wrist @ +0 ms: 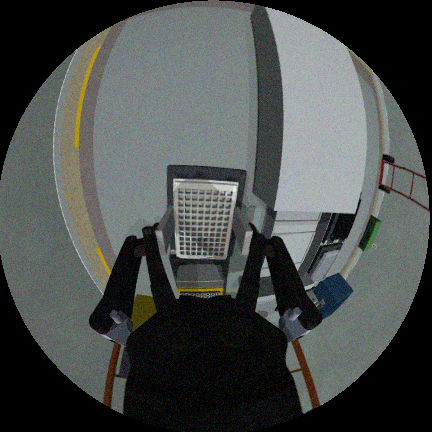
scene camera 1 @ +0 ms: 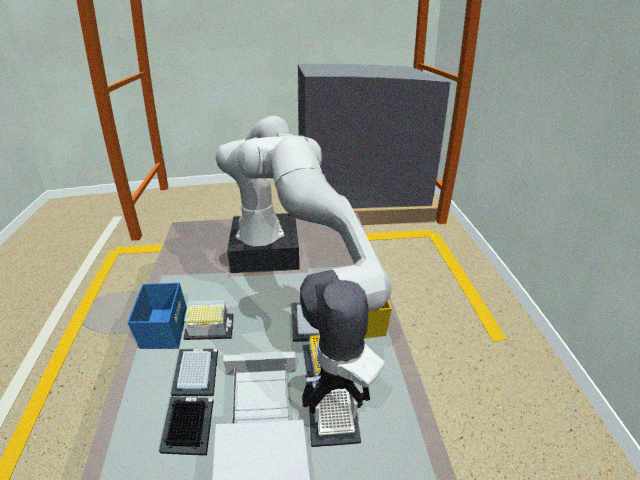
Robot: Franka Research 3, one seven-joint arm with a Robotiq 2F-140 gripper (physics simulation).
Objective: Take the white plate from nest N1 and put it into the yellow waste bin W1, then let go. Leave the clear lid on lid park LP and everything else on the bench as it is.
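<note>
The white plate [scene camera 1: 336, 410] [wrist: 205, 220], with a grid of square wells, is level between the fingers of my gripper [scene camera 1: 337, 400] [wrist: 203, 215]. The gripper is shut on its two long sides. The plate appears slightly raised over the dark nest N1 [scene camera 1: 336, 440] [wrist: 206, 172]; the exact gap is hard to tell. The yellow waste bin W1 [scene camera 1: 378, 321] [wrist: 143, 311] stands at the right bench edge nearer the robot base, partly hidden by the arm. A pale flat piece [scene camera 1: 306, 324], possibly the clear lid, lies on a dark base partly behind the wrist.
A yellow-topped rack [scene camera 1: 314, 347] [wrist: 201, 291] stands between N1 and the bin. To the left are a white device [scene camera 1: 261, 396], a large white block [scene camera 1: 261, 449] [wrist: 320, 110], a pale plate [scene camera 1: 193, 369], a black rack [scene camera 1: 185, 423], a yellow tip rack [scene camera 1: 205, 316] and a blue bin [scene camera 1: 157, 322] [wrist: 333, 295].
</note>
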